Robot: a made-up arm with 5 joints. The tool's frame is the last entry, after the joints.
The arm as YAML. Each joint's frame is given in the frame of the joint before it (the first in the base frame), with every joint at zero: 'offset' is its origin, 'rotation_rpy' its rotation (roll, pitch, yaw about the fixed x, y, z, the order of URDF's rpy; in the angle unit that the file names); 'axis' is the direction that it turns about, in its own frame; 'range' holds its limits. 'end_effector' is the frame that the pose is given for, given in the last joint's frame.
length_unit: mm
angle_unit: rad
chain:
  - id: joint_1
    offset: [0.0, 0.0, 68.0]
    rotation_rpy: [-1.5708, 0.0, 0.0]
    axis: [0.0, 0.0, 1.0]
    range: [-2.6, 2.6]
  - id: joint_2
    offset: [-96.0, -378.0, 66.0]
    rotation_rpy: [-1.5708, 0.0, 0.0]
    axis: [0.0, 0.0, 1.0]
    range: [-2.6, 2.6]
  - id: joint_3
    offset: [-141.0, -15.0, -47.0]
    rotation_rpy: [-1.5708, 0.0, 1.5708]
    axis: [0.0, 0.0, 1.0]
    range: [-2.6, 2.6]
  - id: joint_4
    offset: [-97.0, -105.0, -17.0]
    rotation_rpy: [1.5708, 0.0, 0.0]
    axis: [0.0, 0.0, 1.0]
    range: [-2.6, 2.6]
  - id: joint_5
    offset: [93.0, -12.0, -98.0]
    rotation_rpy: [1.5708, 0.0, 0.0]
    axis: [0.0, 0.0, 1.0]
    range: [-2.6, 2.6]
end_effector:
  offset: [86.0, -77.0, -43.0]
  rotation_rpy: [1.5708, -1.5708, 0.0]
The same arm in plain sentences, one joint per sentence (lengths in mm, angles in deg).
The arm has five revolute joints in a row. What follows holds with every joint at zero, and every direction is one of the base frame's.
The first joint is mounted 68 mm along +z from the base frame's origin and rotates about +y, from -148.97 to 148.97 deg.
The second joint is mounted 96 mm along -x and 66 mm along +y and 378 mm along +z from the first joint and rotates about -z, from -148.97 to 148.97 deg.
The third joint is mounted 141 mm along -x and 15 mm along +y and 47 mm along +z from the second joint and rotates about -x, from -148.97 to 148.97 deg.
The fourth joint is mounted 17 mm along +x and 97 mm along +y and 105 mm along -z from the third joint and rotates about -z, from -148.97 to 148.97 deg.
The fifth joint is mounted 12 mm along +x and 93 mm along -y and 98 mm along +z from the fourth joint and rotates about +x, from -148.97 to 148.97 deg.
The tool frame, which is the frame that the pose is given for, is mounted 43 mm along -x and 86 mm along -y and 77 mm along +z from the fifth joint; its axes are the base frame's turned by roll 0, pitch 0 and yaw 0 deg (as in URDF: about the fixed x, then y, then z).

